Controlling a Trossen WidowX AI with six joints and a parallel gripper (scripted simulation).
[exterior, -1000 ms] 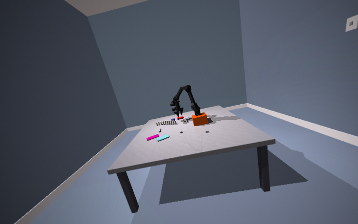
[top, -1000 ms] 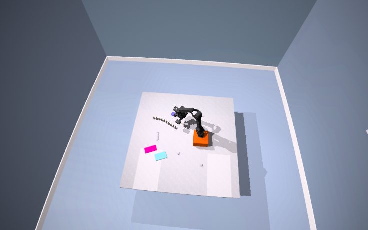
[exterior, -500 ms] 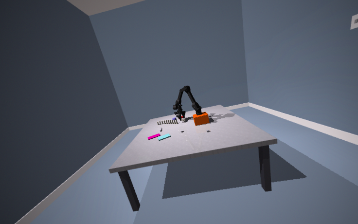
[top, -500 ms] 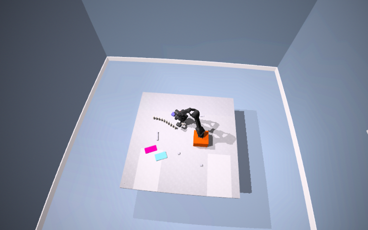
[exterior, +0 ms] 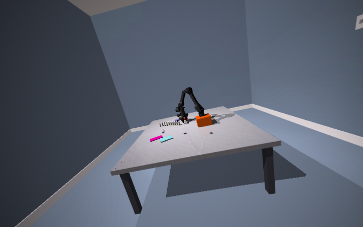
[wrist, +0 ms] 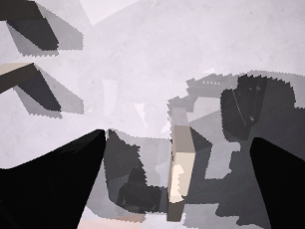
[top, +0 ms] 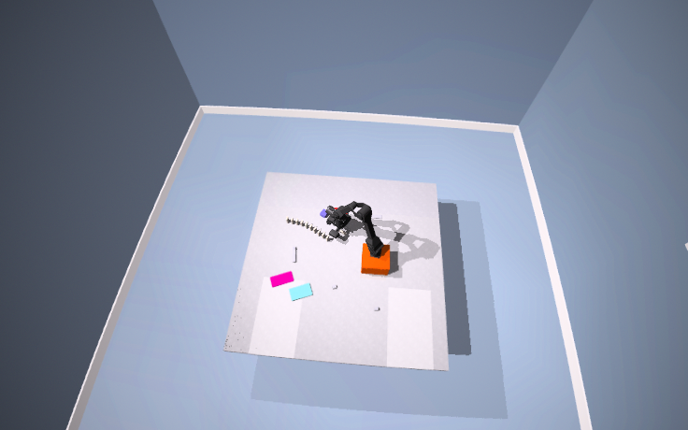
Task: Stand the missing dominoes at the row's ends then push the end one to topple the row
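Now: the red block 40 mm ahead of my gripper tip and 140 mm to the right of it. Round my gripper tip: purple block (150 mm ahead, 100 mm to the right, 10 mm above); magenta tile (260 mm ahead, 430 mm to the left); cyan block (120 mm ahead, 480 mm to the left).
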